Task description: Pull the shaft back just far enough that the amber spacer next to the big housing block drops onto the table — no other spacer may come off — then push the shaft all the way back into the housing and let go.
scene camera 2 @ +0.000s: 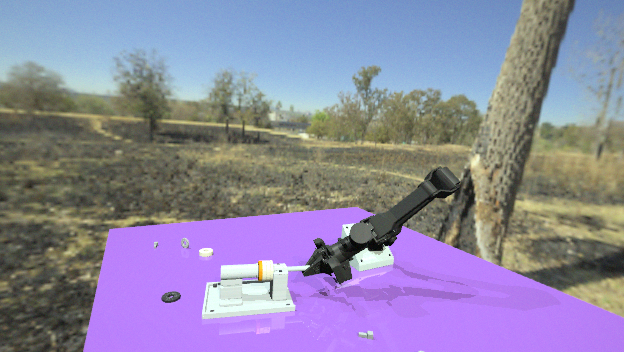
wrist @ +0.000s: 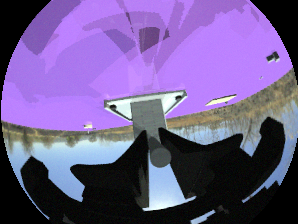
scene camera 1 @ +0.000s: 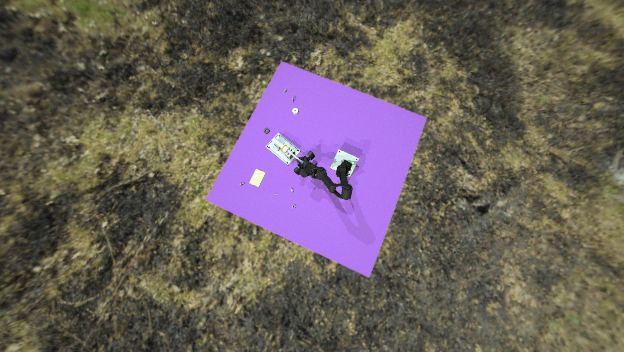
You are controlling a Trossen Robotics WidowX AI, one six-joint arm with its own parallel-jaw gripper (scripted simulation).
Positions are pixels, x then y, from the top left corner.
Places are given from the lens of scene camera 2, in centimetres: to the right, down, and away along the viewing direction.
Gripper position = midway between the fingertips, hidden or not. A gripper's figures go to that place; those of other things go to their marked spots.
my gripper [scene camera 2: 302, 273]: -3, 28, 85
white fixture [scene camera 2: 233, 296]: -21, 32, 79
